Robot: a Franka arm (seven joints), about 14 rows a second.
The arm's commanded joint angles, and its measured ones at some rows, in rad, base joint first. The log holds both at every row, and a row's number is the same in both.
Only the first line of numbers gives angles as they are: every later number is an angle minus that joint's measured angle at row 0.
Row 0, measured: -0.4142 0.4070 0.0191 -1.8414 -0.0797 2.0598 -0.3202
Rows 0 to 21, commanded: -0.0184 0.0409 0.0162 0.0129 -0.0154 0.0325 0.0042; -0.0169 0.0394 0.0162 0.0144 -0.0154 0.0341 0.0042; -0.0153 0.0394 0.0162 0.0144 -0.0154 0.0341 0.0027; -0.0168 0.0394 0.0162 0.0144 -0.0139 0.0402 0.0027; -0.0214 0.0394 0.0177 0.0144 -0.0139 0.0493 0.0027; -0.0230 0.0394 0.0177 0.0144 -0.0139 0.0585 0.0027; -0.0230 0.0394 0.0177 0.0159 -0.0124 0.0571 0.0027; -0.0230 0.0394 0.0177 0.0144 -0.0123 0.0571 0.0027; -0.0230 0.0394 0.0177 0.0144 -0.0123 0.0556 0.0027; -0.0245 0.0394 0.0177 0.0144 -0.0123 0.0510 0.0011; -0.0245 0.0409 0.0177 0.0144 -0.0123 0.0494 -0.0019; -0.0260 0.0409 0.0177 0.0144 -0.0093 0.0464 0.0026; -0.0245 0.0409 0.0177 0.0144 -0.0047 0.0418 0.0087; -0.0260 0.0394 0.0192 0.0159 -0.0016 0.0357 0.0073; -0.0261 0.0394 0.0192 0.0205 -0.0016 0.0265 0.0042; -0.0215 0.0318 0.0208 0.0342 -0.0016 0.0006 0.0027; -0.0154 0.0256 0.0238 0.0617 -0.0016 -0.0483 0.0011; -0.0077 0.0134 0.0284 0.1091 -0.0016 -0.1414 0.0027; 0.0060 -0.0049 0.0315 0.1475 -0.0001 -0.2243 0.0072; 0.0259 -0.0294 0.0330 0.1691 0.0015 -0.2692 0.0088; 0.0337 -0.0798 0.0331 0.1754 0.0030 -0.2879 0.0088; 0.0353 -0.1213 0.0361 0.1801 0.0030 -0.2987 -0.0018
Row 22, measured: 0.0236 -0.0206 0.0294 0.1820 0.0001 -0.2538 0.0012
